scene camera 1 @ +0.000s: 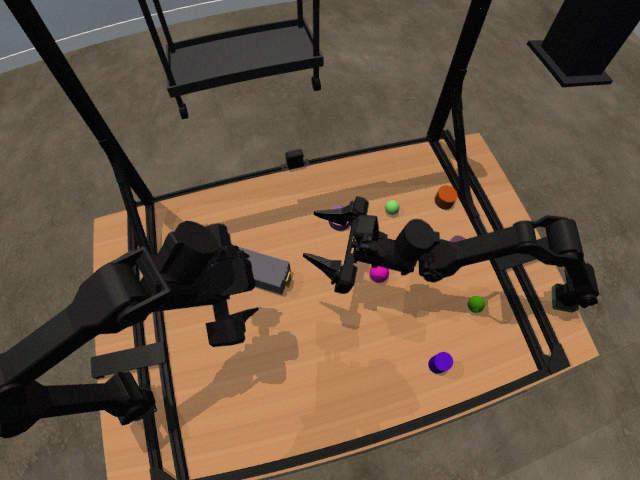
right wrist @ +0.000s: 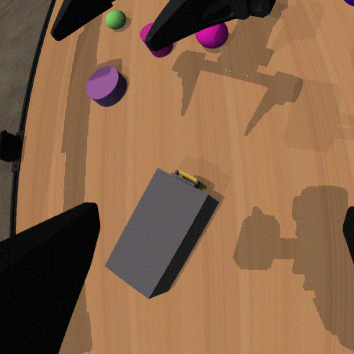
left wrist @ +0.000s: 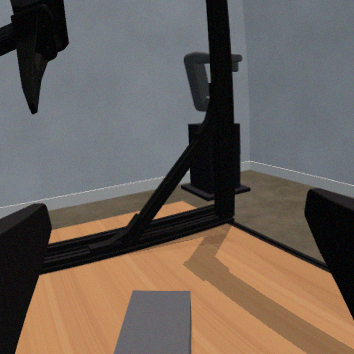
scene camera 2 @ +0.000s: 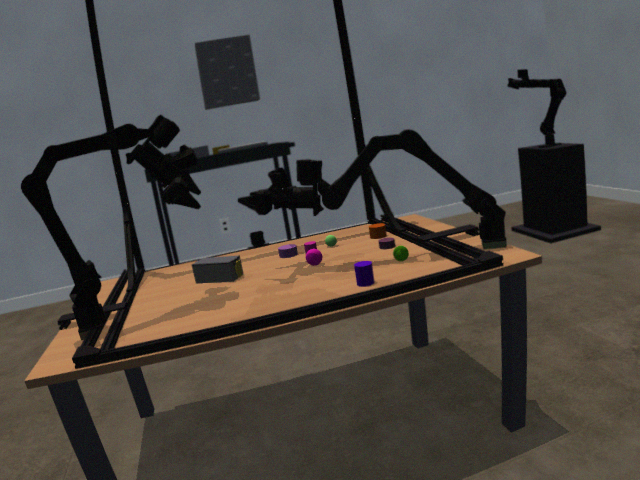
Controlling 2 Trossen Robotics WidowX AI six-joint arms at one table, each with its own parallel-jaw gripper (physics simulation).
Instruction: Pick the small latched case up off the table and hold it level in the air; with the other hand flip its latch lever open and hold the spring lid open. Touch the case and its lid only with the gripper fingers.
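Where they show: left gripper, between the fingertips: (scene camera 1: 308, 233) (right wrist: 93, 39) (left wrist: 178, 210) (scene camera 2: 244, 197); right gripper, between the fingertips: (scene camera 1: 252, 282) (right wrist: 229, 218) (scene camera 2: 199, 200); left arm's base, origin of its link: (scene camera 1: 566, 297) (scene camera 2: 493, 238); right arm's base, origin of its link: (scene camera 1: 140, 402) (scene camera 2: 91, 325).
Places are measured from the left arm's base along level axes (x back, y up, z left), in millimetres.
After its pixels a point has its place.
Observation:
The grey case (scene camera 1: 269, 272) @(x -756, y 39, z 106 mm) (scene camera 2: 217, 270) @(x -766, y 17, z 131 mm) (left wrist: 157, 322) @(x -794, y 39, z 94 mm) (right wrist: 157, 230) @(x -779, y 39, z 101 mm) lies on the table, its yellow latch lever (scene camera 1: 288, 277) @(x -711, y 31, z 104 mm) (scene camera 2: 238, 267) @(x -711, y 14, z 106 mm) (right wrist: 188, 177) @(x -714, y 32, z 105 mm) at the end toward my left gripper. The lid looks closed. My left gripper (scene camera 1: 310, 234) @(x -668, y 205, z 70 mm) (scene camera 2: 241, 200) @(x -668, y 205, z 70 mm) (left wrist: 178, 210) @(x -668, y 205, z 70 mm) (right wrist: 93, 39) @(x -668, y 205, z 70 mm) is open and empty, above the table beyond the latch end. My right gripper (scene camera 2: 199, 199) @(x -738, y 230, z 199 mm) (right wrist: 229, 218) @(x -738, y 230, z 199 mm) is open and empty, pointing down high above the case and apart from it. Scene camera 1 shows the right arm covering part of the case.
A purple disc (scene camera 1: 338, 219) (scene camera 2: 287, 251) @(x -619, y 1, z -68 mm) (right wrist: 106, 86) @(x -633, y 9, z -82 mm), magenta ball (scene camera 1: 378, 273) @(x -509, y 26, z 47 mm) (scene camera 2: 313, 256) @(x -500, y 13, z 58 mm) (right wrist: 212, 35) @(x -521, y 19, z 48 mm), magenta cylinder (scene camera 2: 310, 246) @(x -530, y 21, z -27 mm) and light green ball (scene camera 1: 391, 207) @(x -502, y 15, z -147 mm) (scene camera 2: 330, 240) @(x -495, y 5, z -140 mm) (right wrist: 115, 19) @(x -507, y 11, z -144 mm) lie near the left gripper. A blue cylinder (scene camera 1: 440, 362) @(x -340, y 31, z 228 mm) (scene camera 2: 363, 273) @(x -331, y 14, z 245 mm) stands nearer the front.

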